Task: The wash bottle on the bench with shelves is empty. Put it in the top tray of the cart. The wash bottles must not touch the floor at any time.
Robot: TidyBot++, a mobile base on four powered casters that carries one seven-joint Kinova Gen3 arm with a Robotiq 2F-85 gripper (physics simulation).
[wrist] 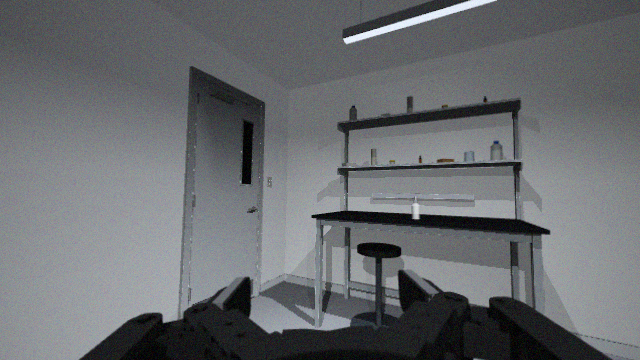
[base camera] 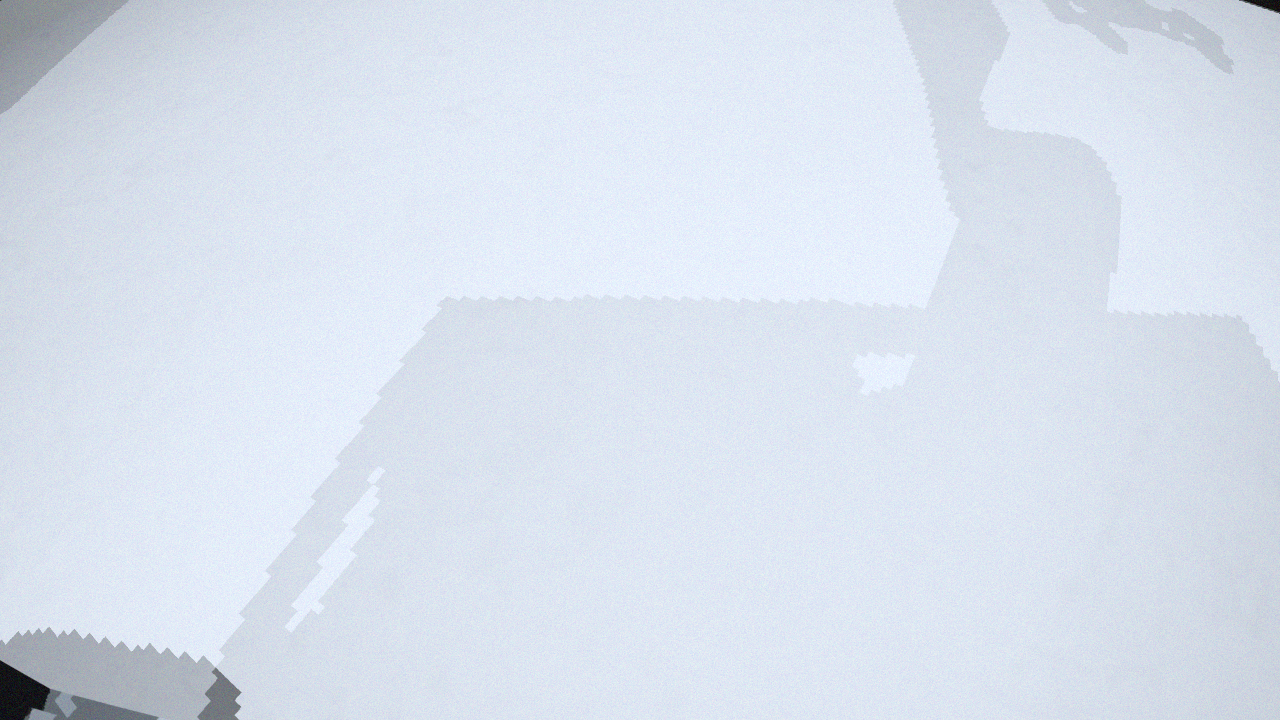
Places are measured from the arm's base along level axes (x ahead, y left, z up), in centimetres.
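Pixels of known places: gripper, fingertip midpoint: [wrist: 324, 290].
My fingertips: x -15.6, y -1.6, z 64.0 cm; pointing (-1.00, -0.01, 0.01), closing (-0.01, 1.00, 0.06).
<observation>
Behind a point stands the place of what it marks.
A white wash bottle [wrist: 415, 210] {x -193.8, y 69.6, z 58.3 cm} stands upright near the front edge of the black top of the bench with shelves [wrist: 480, 223], across the room in the wrist view. My gripper [wrist: 324, 290] {x -15.7, y -1.5, z 64.1 cm} is open, with nothing between its fingers, and is far from the bench and the bottle. The cart does not show in either view.
A black round stool [wrist: 379, 250] stands in front of the bench. Two shelves above the bench, the upper [wrist: 430, 116] {x -245.9, y 103.8, z 142.1 cm} and the lower [wrist: 430, 167] {x -246.1, y 103.6, z 95.1 cm}, hold several bottles and small containers. A closed door [wrist: 220, 200] {x -230.8, y -93.0, z 62.3 cm} is to the left. The base camera shows pale floor [base camera: 537, 179] {x 62.4, y 11.6, z -39.6 cm} with shadows.
</observation>
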